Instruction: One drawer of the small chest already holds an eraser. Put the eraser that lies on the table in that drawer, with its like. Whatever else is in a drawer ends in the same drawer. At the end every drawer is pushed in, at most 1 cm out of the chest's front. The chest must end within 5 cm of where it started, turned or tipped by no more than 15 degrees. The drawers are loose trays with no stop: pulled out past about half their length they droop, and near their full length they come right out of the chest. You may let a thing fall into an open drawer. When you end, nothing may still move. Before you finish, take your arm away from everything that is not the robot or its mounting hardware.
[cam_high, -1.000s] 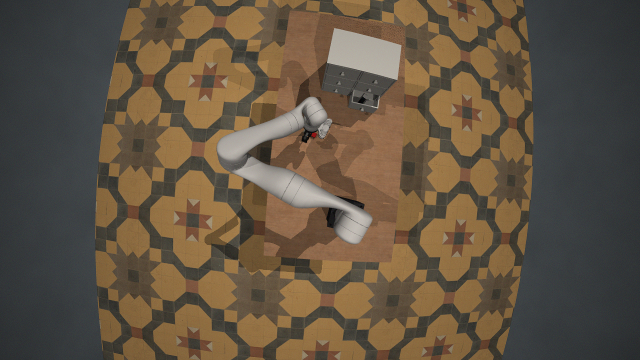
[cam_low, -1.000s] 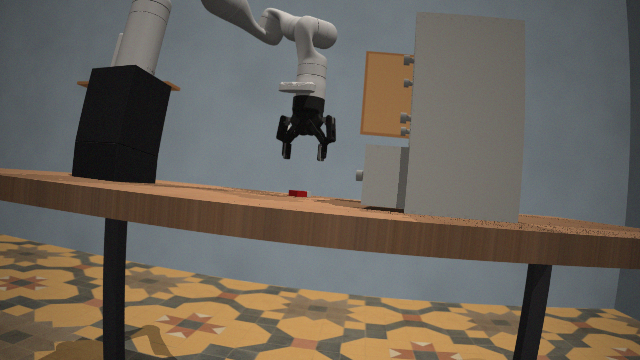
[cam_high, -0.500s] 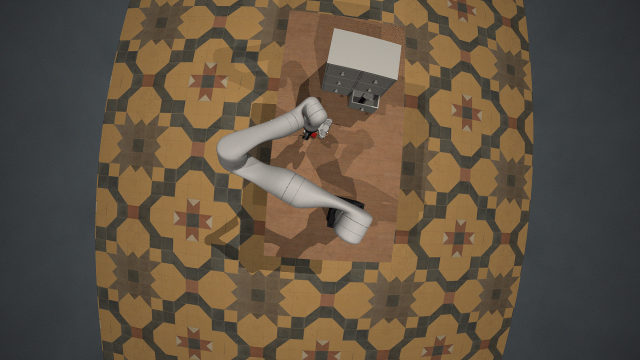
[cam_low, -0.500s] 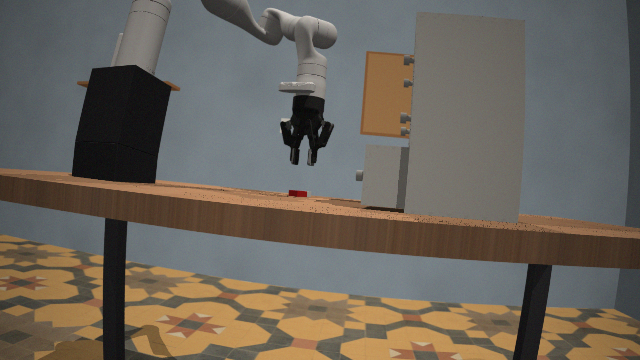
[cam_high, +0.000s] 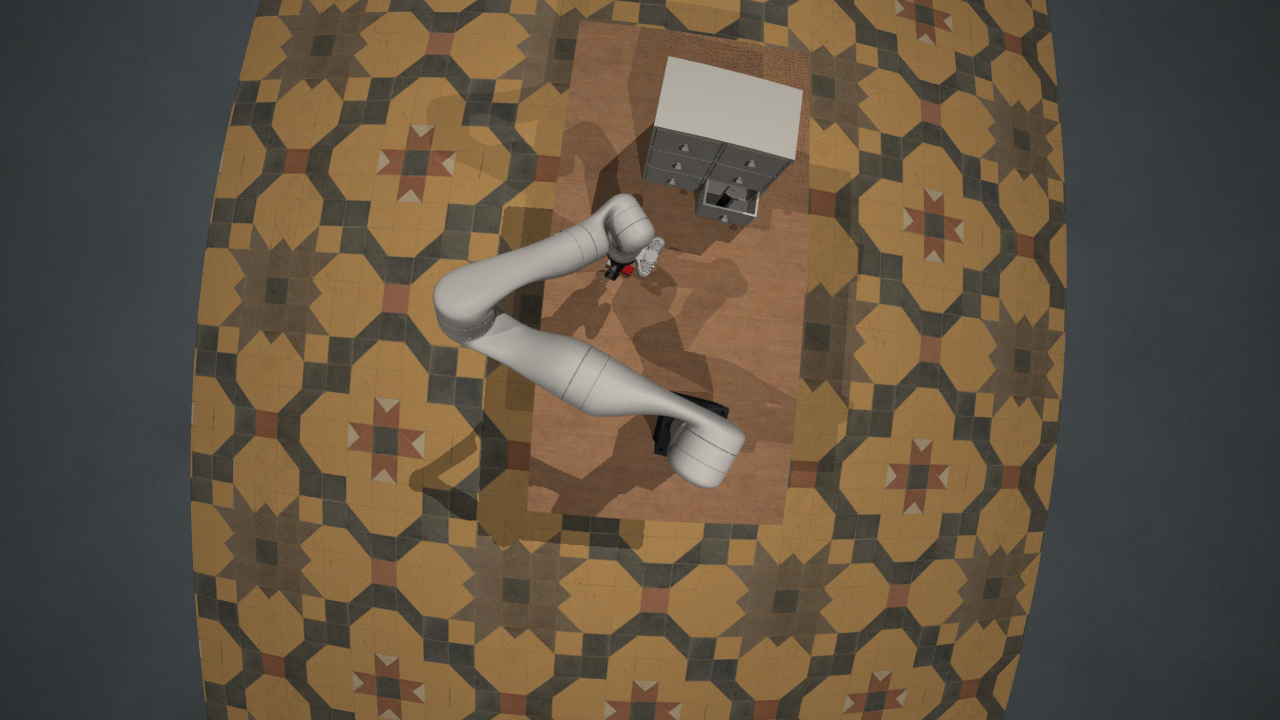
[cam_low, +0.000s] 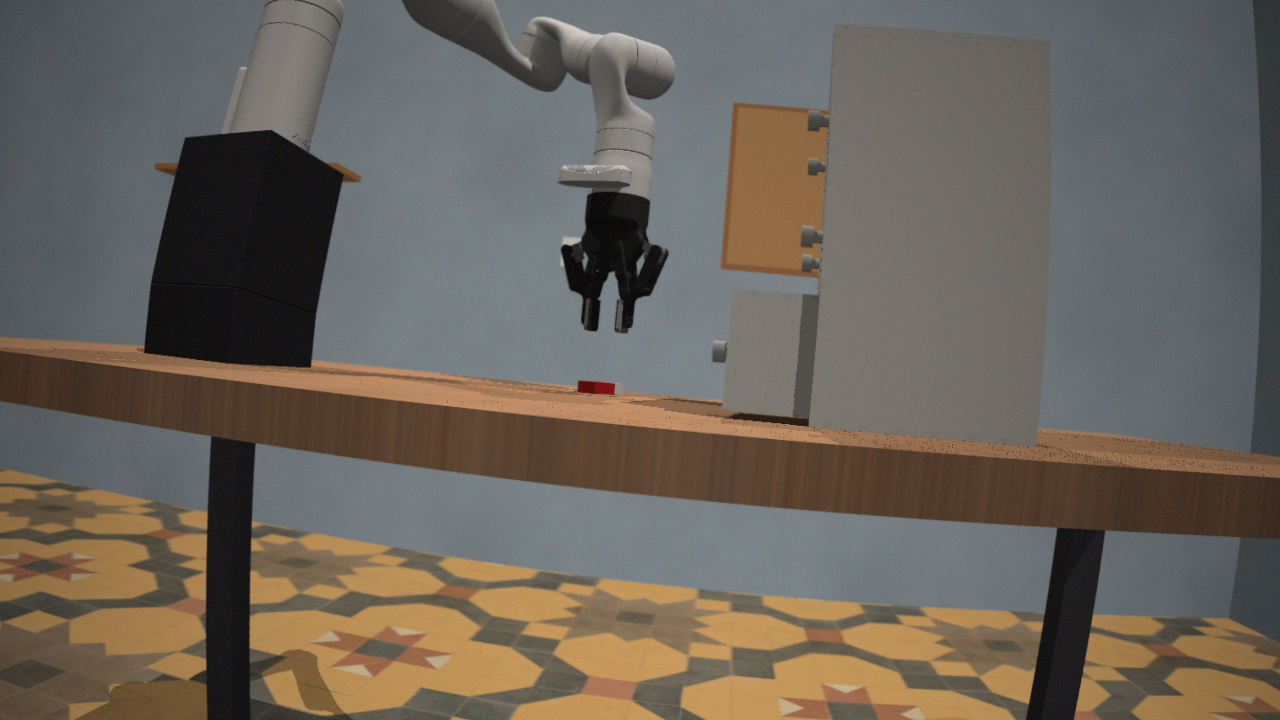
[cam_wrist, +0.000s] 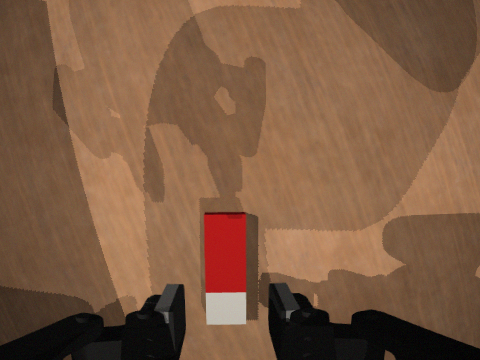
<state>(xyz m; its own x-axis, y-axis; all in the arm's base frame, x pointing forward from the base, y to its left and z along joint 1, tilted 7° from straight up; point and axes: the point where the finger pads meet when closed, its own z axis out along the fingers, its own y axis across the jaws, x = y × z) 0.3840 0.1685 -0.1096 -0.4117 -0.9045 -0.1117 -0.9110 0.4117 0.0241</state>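
The white eraser lies 10 mm to the left of my hand and 80 mm below it. The rest, counted from my hand: dark block (200 mm ahead, 270 mm to the right, 70 mm below).
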